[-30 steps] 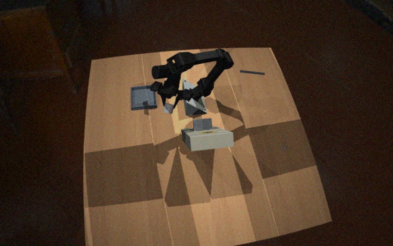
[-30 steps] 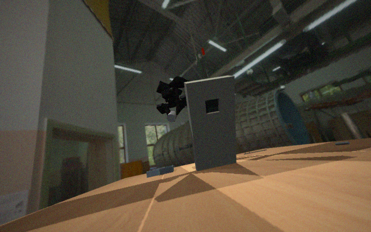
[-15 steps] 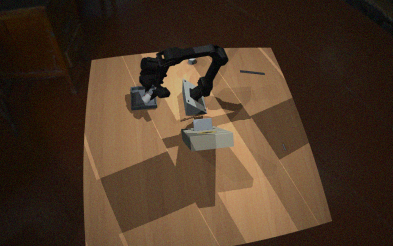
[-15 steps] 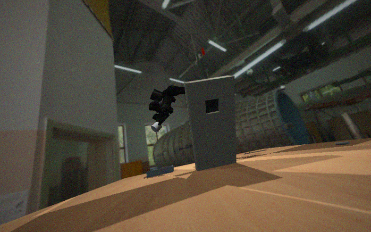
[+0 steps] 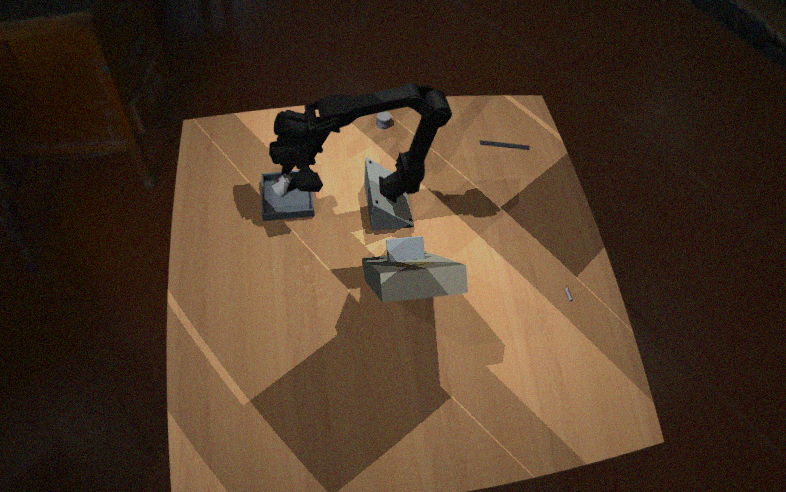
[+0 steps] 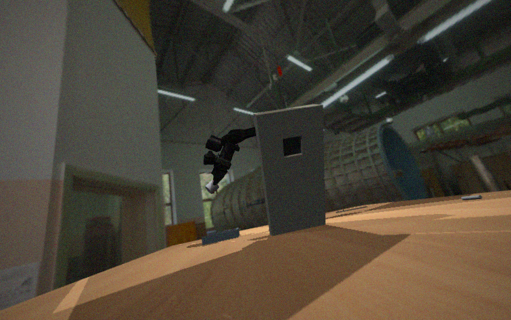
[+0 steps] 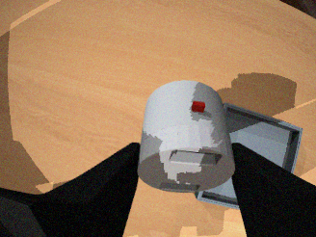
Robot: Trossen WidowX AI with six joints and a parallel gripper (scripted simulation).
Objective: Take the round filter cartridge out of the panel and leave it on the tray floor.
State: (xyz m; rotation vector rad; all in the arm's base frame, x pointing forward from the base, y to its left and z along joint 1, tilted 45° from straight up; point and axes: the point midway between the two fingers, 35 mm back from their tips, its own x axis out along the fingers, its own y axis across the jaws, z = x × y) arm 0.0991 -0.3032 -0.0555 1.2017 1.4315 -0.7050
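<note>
Now: the blue-grey tray 13 cm behind my gripper tip, 2 cm to the right of it and 22 cm below it. Also, from my gripper tip: grey service panel: 23 cm ahead, 30 cm to the left, 5 cm below; filter cartridge: right at my gripper tip; small grey pin: 23 cm ahead, 77 cm to the left, 22 cm below.
</note>
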